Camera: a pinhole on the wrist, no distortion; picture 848 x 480 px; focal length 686.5 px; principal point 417.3 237.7 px. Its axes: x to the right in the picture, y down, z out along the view. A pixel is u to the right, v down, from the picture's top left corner.
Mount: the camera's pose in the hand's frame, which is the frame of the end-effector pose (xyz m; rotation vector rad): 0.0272 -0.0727 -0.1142 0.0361 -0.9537 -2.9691
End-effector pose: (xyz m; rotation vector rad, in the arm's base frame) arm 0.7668 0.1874 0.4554 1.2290 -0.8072 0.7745
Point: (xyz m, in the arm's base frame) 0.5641 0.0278 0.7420
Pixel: 244 100
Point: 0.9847 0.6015 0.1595
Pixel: behind the camera
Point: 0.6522 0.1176 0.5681
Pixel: 380 120
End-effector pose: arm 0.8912 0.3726 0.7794 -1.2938 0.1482 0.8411
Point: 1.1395 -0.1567 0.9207
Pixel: behind the camera
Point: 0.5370 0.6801 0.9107
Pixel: 647 426
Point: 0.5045 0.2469 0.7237
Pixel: outside the picture
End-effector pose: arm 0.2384 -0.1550 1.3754 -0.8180 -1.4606 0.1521
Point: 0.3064 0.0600 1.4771
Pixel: outside the picture
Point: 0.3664 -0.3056 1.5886
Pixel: behind the camera
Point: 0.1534 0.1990 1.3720
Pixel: 154 163
